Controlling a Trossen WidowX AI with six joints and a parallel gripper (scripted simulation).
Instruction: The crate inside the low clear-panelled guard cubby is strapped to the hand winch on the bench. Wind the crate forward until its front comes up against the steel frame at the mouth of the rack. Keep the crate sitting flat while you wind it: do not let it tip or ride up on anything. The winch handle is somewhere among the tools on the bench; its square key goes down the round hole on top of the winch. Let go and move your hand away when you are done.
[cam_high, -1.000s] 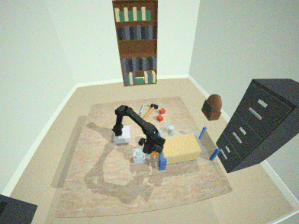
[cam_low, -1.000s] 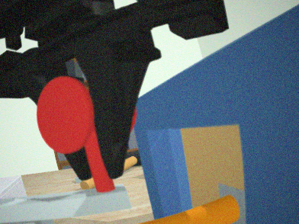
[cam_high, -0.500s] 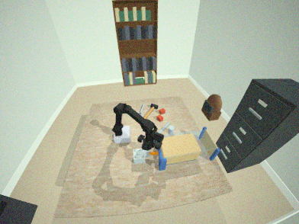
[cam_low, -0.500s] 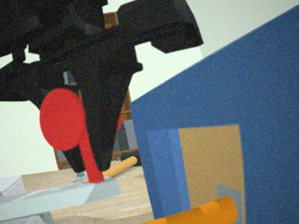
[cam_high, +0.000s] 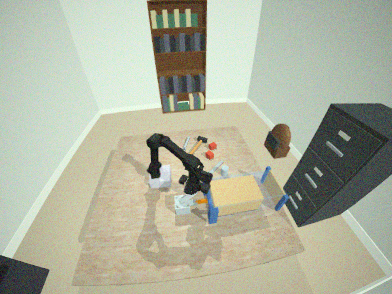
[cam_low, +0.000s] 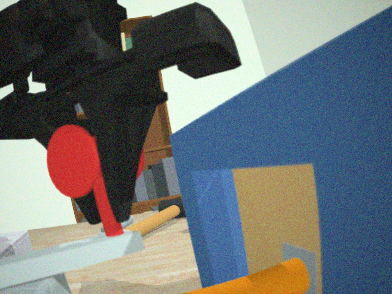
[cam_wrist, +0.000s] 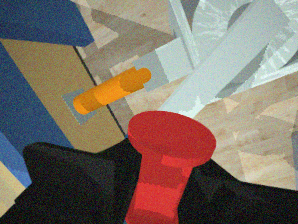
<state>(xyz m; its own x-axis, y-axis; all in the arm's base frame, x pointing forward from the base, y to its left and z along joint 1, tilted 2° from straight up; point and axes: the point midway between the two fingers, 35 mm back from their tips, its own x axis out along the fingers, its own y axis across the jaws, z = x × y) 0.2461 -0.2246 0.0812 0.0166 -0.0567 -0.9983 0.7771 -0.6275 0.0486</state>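
The winch handle is 30 mm behind my gripper tip, 10 mm to the right of it and 10 mm below it. The rest, counted from my gripper tip: blue frame: 70 mm ahead, 50 mm to the right; red grip: 20 mm above; grey winch: 110 mm behind, 80 mm below, 40 mm to the right.
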